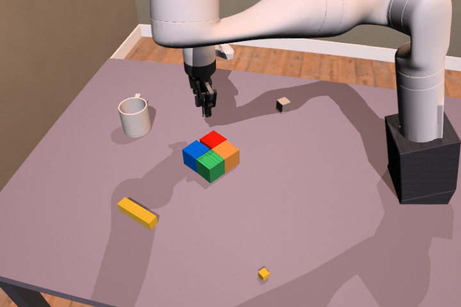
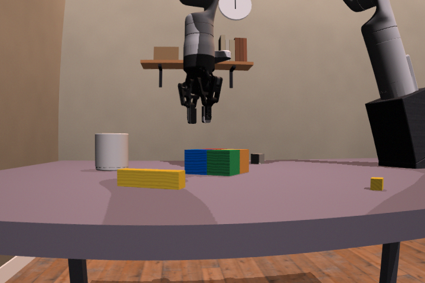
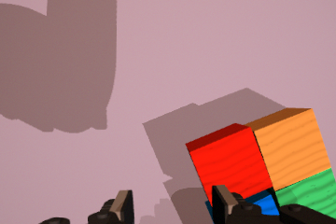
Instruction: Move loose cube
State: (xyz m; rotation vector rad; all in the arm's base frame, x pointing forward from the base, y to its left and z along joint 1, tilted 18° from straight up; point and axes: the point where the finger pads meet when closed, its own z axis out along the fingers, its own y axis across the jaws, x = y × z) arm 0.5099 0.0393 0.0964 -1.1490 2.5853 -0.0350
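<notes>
The red cube is 4 cm behind my hand, 3 cm to the left of it and 10 cm below it. Also, from my hand: orange cube: 8 cm behind, 5 cm to the left, 10 cm below; then blue cube: 1 cm behind, 8 cm to the left, 10 cm below; then green cube: 6 cm behind, 10 cm to the left, 10 cm below.
</notes>
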